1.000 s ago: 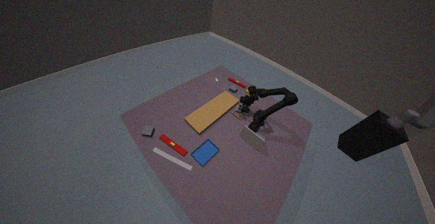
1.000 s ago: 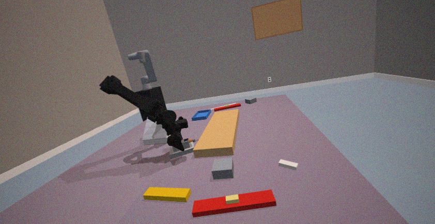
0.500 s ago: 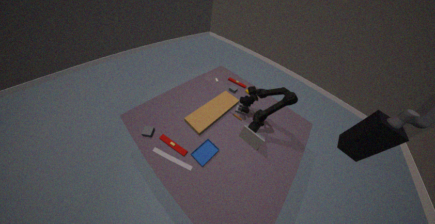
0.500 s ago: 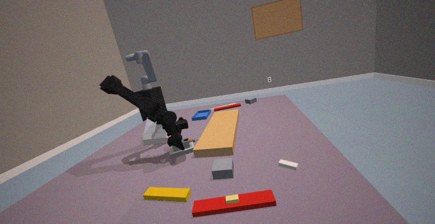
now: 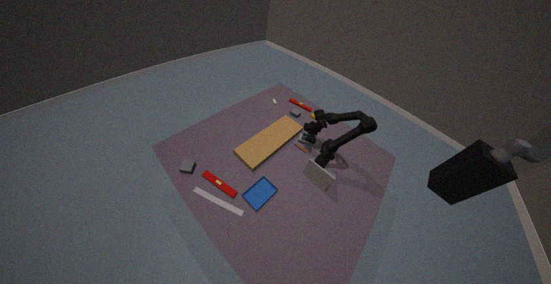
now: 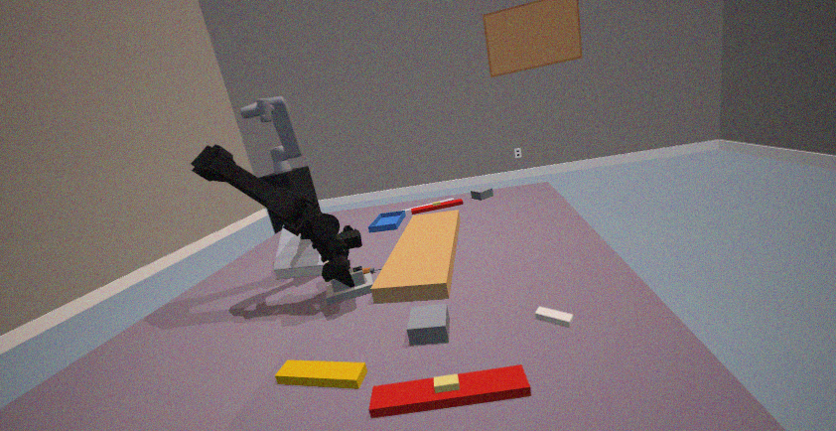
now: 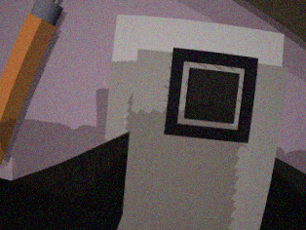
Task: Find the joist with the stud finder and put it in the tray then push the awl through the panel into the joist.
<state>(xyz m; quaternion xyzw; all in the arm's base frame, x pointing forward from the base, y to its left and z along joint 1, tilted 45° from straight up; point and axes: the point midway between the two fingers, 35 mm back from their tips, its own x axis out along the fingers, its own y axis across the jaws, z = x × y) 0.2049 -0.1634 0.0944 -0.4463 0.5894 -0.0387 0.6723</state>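
Now: gripper tip 9 cm to the right of the awl and 2 cm above it. Also, from my gripper tip: white block (47 cm ahead, 12 cm to the right, 2 cm below); yellow block (27 cm to the right, 7 cm ahead, 2 cm below); stud finder (2 cm above, 1 cm ahead).
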